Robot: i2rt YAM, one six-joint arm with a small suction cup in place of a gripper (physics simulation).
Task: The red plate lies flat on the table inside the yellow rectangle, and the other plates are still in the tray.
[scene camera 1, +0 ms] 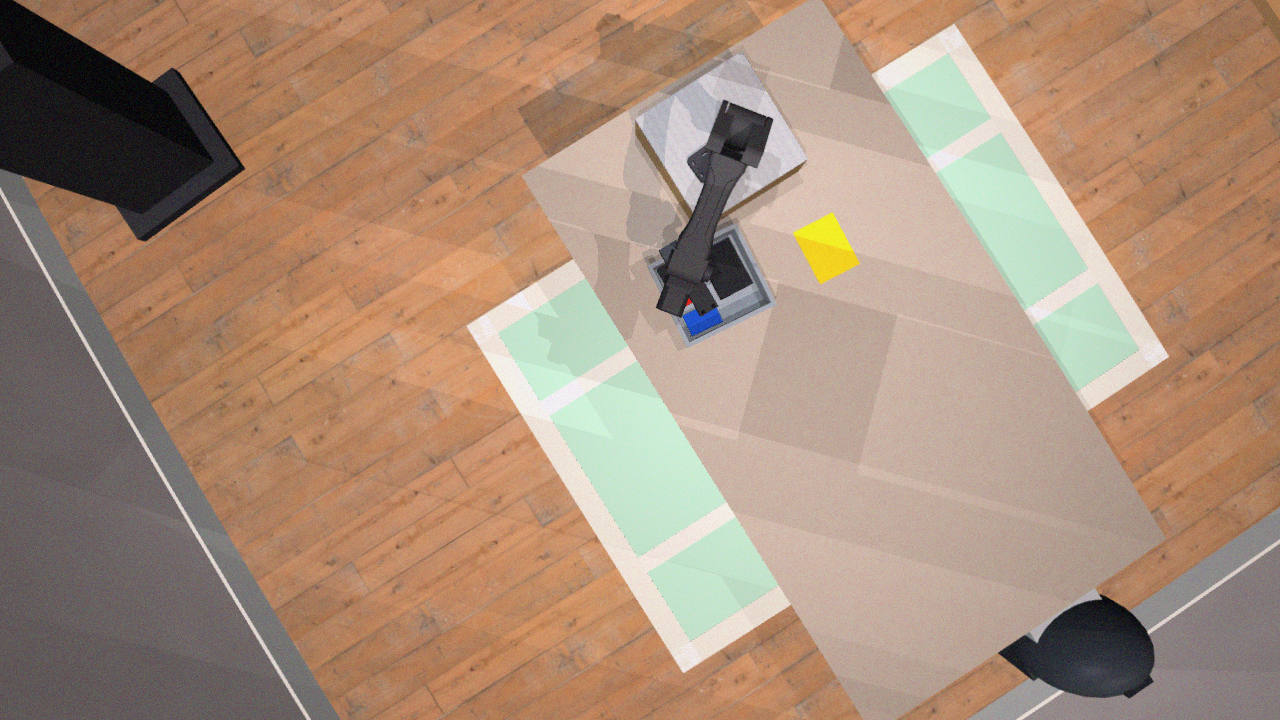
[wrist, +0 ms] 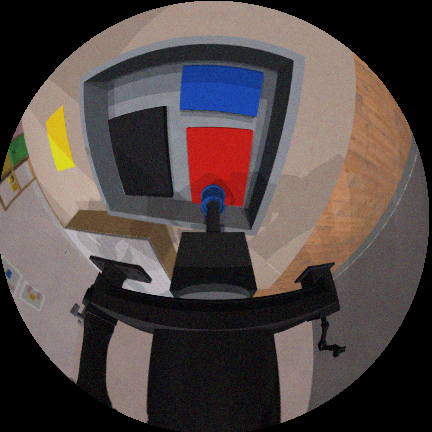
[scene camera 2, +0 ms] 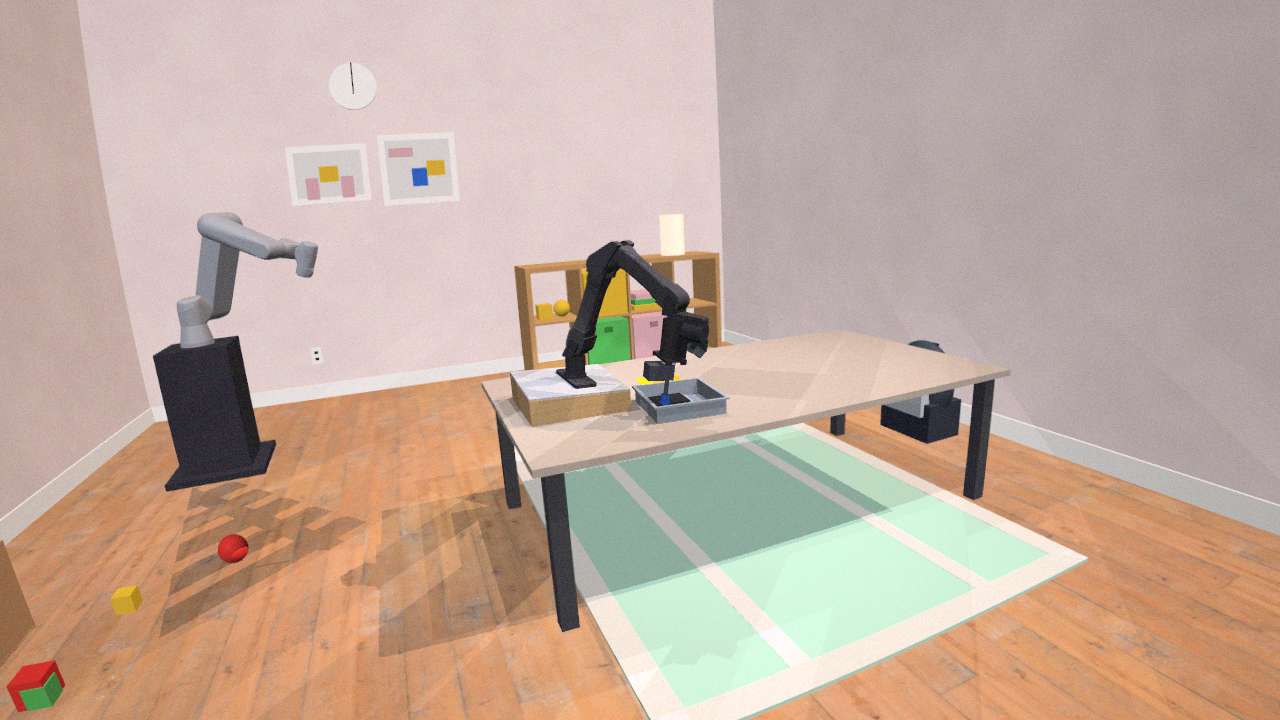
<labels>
suction cup: holds nothing
a black plate: on a grey tray
a blue plate: on the grey tray
a red plate: on the grey tray
</labels>
